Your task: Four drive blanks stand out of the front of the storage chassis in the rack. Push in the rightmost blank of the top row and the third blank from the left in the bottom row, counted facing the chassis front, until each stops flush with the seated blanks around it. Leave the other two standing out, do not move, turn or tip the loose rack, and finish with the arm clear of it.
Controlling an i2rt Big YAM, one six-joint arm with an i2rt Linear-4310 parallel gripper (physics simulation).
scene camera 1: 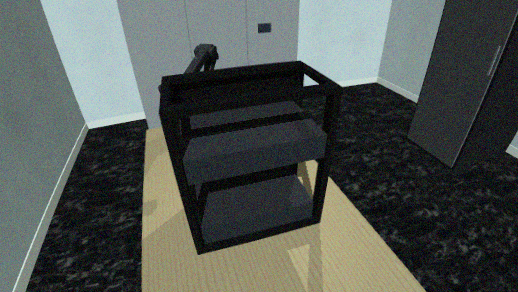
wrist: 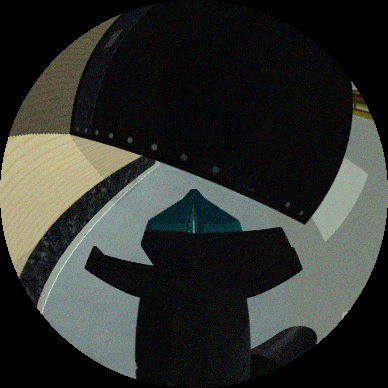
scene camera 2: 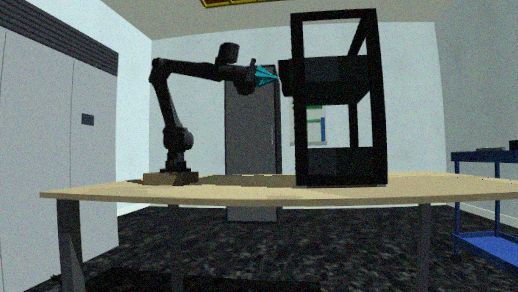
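The black rack stands on the table and looks upright. The dark storage chassis sits in its upper part, and a dark block juts from the rack's front side. Separate blanks cannot be told apart in the scene views. In the wrist view a large, nearly black surface with a row of small pale dots along its lower edge fills the top; no blank outlines are readable there. My gripper is shut and empty, its teal tips very close to the jutting block; contact cannot be told.
Another dark box sits at the rack's bottom. The arm's base stands on the wooden table. A tall dark cabinet is behind the arm, and a blue cart is at the right.
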